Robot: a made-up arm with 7 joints. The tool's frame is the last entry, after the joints. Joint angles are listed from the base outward.
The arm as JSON. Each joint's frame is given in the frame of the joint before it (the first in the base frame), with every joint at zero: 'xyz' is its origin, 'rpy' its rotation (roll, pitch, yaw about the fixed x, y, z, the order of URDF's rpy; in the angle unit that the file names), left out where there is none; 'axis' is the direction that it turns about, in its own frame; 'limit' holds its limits. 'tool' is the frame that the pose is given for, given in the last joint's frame.
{
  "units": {
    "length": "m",
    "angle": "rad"
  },
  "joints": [
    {
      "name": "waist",
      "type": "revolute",
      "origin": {
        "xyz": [
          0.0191,
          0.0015,
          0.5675
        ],
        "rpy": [
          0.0,
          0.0,
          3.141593
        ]
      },
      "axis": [
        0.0,
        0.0,
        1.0
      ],
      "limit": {
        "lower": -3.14,
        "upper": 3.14
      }
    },
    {
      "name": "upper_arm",
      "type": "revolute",
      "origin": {
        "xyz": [
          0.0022,
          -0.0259,
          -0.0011
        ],
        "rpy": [
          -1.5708,
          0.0,
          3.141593
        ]
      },
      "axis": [
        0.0,
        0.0,
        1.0
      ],
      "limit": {
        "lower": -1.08,
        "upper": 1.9
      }
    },
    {
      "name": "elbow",
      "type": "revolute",
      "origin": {
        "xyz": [
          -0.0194,
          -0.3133,
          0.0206
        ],
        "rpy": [
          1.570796,
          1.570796,
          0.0
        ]
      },
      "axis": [
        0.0,
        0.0,
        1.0
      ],
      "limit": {
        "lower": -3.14,
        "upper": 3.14
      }
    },
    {
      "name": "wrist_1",
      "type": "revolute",
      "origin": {
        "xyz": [
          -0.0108,
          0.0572,
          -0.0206
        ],
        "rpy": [
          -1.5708,
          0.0,
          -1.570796
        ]
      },
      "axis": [
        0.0,
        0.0,
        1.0
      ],
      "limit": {
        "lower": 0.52,
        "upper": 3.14
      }
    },
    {
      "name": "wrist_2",
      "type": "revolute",
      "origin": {
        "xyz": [
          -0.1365,
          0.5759,
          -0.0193
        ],
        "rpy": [
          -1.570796,
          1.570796,
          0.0
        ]
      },
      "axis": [
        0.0,
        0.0,
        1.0
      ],
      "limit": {
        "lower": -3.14,
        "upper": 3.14
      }
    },
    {
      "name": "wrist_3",
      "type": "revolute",
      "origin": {
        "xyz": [
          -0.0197,
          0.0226,
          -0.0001
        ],
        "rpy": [
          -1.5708,
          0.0,
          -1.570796
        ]
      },
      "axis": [
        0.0,
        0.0,
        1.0
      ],
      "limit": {
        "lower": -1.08,
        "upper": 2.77
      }
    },
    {
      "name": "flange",
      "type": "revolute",
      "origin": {
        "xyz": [
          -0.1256,
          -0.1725,
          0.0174
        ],
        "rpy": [
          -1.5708,
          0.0,
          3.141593
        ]
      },
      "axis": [
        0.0,
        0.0,
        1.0
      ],
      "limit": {
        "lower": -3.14,
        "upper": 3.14
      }
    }
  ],
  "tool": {
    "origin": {
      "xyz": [
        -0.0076,
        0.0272,
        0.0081
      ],
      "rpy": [
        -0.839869,
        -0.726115,
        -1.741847
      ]
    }
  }
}
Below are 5 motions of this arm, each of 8 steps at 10 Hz.
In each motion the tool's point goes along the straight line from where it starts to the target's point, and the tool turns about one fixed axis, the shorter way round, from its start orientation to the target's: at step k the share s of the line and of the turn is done. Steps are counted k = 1, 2, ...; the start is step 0. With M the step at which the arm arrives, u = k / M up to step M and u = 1 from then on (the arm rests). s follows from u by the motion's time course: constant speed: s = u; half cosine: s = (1 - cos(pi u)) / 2; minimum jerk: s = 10 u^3 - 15 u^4 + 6 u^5.
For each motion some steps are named. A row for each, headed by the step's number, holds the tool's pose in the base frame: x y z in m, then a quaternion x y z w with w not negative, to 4 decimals.
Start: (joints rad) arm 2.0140 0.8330 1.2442 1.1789 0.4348 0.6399 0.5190
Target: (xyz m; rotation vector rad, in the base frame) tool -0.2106 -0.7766 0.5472 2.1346 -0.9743 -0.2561
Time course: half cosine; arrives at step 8
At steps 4, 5, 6, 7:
4: -0.5245 -0.4588 0.5062 0.6586 -0.6775 -0.1191 0.3052
5: -0.4044 -0.5804 0.5219 0.7378 -0.5725 -0.1136 0.3392
6: -0.3025 -0.6835 0.5352 0.7943 -0.4751 -0.1073 0.3632
7: -0.2345 -0.7524 0.5441 0.8262 -0.4064 -0.1022 0.3766

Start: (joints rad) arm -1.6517 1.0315 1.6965 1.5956 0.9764 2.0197 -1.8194
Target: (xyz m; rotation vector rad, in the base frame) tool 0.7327 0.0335 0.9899 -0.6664 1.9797 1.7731
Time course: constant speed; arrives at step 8
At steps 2, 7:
2: 0.7198 -0.1245 0.9940 -0.1670 0.2099 0.9344 0.2343
7: 0.7305 0.0072 0.9906 -0.2318 0.6381 0.7034 0.2107

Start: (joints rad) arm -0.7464 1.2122 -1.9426 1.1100 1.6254 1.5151 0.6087
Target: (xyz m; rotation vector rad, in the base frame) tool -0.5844 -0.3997 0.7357 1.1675 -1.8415 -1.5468
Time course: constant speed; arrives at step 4
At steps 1, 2, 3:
1: -0.4613 -0.5094 0.7147 0.5802 -0.6784 -0.3970 0.2132
2: -0.5023 -0.4728 0.7217 0.5314 -0.6796 -0.4550 0.2207
3: -0.5434 -0.4363 0.7287 0.4795 -0.6768 -0.5104 0.2270

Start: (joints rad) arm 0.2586 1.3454 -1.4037 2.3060 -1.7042 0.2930 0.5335
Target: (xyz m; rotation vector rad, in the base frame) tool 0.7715 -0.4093 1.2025 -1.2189 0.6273 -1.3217
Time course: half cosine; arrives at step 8
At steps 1, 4, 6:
1: 1.0345 -0.2149 0.6286 -0.5950 0.5108 -0.3402 0.5189
4: 0.9082 -0.3083 0.9042 -0.5682 0.4003 -0.4552 0.5565
6: 0.8115 -0.3797 1.1151 -0.5370 0.3081 -0.5349 0.5750

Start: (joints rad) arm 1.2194 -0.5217 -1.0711 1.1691 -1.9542 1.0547 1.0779
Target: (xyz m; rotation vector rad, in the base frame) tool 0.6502 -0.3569 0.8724 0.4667 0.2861 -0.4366
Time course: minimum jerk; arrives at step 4
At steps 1, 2, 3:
1: 0.7304 -0.0775 0.8718 0.1529 0.2809 -0.0806 0.9440
2: 0.6950 -0.2011 0.8721 0.1874 0.2198 -0.1403 0.9470
3: 0.6595 -0.3246 0.8723 0.2203 0.1568 -0.1989 0.9420

